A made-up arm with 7 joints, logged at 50 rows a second.
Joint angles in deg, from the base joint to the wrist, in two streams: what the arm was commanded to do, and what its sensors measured. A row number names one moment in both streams.
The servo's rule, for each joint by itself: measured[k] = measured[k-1] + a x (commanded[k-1-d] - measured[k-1]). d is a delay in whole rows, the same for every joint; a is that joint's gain. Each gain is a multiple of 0.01, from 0.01 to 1. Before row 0 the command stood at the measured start. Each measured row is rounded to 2 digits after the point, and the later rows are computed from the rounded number. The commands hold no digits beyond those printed.
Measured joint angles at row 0:
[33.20, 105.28, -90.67, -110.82, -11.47, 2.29, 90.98]
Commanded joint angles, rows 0 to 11:
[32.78, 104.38, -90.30, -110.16, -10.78, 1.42, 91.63]
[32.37, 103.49, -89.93, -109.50, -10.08, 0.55, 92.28]
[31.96, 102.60, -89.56, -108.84, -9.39, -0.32, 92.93]
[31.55, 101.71, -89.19, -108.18, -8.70, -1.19, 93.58]
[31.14, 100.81, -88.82, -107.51, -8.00, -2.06, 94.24]
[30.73, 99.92, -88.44, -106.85, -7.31, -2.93, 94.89]
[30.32, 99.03, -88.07, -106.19, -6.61, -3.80, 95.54]
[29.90, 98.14, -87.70, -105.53, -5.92, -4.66, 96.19]
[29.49, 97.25, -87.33, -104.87, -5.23, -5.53, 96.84]
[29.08, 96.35, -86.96, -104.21, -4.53, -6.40, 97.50]
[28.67, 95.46, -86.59, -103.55, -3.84, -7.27, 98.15]
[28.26, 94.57, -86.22, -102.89, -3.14, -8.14, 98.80]
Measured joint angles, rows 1 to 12:
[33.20, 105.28, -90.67, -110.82, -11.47, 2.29, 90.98]
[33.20, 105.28, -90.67, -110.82, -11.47, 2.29, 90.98]
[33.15, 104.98, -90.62, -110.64, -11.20, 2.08, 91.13]
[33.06, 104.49, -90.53, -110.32, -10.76, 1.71, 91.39]
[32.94, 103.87, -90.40, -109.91, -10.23, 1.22, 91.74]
[32.79, 103.16, -90.24, -109.43, -9.63, 0.64, 92.16]
[32.61, 102.38, -90.06, -108.89, -8.99, -0.01, 92.64]
[32.40, 101.57, -89.85, -108.32, -8.33, -0.71, 93.16]
[32.17, 100.73, -89.62, -107.72, -7.66, -1.45, 93.71]
[31.92, 99.88, -89.37, -107.11, -6.98, -2.22, 94.28]
[31.65, 99.01, -89.10, -106.48, -6.30, -3.01, 94.87]
[31.37, 98.13, -88.82, -105.84, -5.61, -3.82, 95.47]
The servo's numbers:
d 2
a 0.11 0.33 0.13 0.28 0.39 0.24 0.23

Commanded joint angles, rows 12 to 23:
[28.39, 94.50, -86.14, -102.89, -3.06, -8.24, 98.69]
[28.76, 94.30, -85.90, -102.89, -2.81, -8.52, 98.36]
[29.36, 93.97, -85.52, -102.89, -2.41, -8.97, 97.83]
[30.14, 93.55, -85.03, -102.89, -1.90, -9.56, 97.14]
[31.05, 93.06, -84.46, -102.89, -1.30, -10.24, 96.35]
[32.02, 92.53, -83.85, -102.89, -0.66, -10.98, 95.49]
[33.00, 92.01, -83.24, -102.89, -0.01, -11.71, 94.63]
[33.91, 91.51, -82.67, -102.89, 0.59, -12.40, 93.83]
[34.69, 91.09, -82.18, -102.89, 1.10, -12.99, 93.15]
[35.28, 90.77, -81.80, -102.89, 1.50, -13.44, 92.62]
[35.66, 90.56, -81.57, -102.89, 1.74, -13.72, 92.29]
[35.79, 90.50, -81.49, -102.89, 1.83, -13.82, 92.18]
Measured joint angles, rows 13 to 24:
[31.07, 97.25, -88.53, -105.20, -4.92, -4.65, 96.09]
[30.76, 96.37, -88.23, -104.55, -4.23, -5.49, 96.71]
[30.50, 95.75, -87.96, -104.09, -3.77, -6.15, 97.17]
[30.31, 95.27, -87.69, -103.75, -3.40, -6.72, 97.44]
[30.21, 94.84, -87.41, -103.51, -3.01, -7.26, 97.53]
[30.20, 94.41, -87.10, -103.34, -2.58, -7.81, 97.44]
[30.29, 93.96, -86.76, -103.21, -2.08, -8.39, 97.19]
[30.48, 93.49, -86.38, -103.12, -1.53, -9.01, 96.80]
[30.76, 93.00, -85.97, -103.06, -0.94, -9.66, 96.30]
[31.11, 92.51, -85.54, -103.01, -0.34, -10.32, 95.73]
[31.50, 92.04, -85.10, -102.98, 0.22, -10.96, 95.14]
[31.92, 91.62, -84.67, -102.95, 0.72, -11.56, 94.56]

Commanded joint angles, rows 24 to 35:
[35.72, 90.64, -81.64, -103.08, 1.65, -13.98, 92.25]
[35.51, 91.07, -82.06, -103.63, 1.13, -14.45, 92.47]
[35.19, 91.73, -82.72, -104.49, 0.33, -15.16, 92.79]
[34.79, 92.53, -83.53, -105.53, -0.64, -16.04, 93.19]
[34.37, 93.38, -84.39, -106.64, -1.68, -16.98, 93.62]
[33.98, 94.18, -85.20, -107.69, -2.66, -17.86, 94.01]
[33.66, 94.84, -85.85, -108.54, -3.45, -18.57, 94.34]
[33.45, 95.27, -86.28, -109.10, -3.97, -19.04, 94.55]
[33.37, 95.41, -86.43, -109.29, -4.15, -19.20, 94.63]
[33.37, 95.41, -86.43, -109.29, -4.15, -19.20, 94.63]
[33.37, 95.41, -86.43, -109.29, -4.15, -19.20, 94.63]
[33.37, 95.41, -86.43, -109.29, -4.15, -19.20, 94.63]
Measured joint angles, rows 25 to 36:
[32.33, 91.27, -84.27, -102.93, 1.12, -12.08, 94.04]
[32.71, 91.02, -83.91, -102.92, 1.40, -12.50, 93.61]
[33.04, 90.89, -83.61, -102.96, 1.50, -12.86, 93.30]
[33.31, 90.95, -83.41, -103.15, 1.36, -13.24, 93.11]
[33.52, 91.21, -83.32, -103.53, 0.96, -13.70, 93.04]
[33.66, 91.65, -83.35, -104.09, 0.34, -14.26, 93.07]
[33.74, 92.22, -83.49, -104.80, -0.45, -14.91, 93.20]
[33.77, 92.87, -83.71, -105.61, -1.31, -15.62, 93.39]
[33.76, 93.52, -83.99, -106.43, -2.14, -16.33, 93.61]
[33.73, 94.10, -84.29, -107.18, -2.85, -16.98, 93.83]
[33.69, 94.53, -84.57, -107.77, -3.36, -17.51, 94.01]
[33.65, 94.82, -84.81, -108.20, -3.67, -17.92, 94.15]

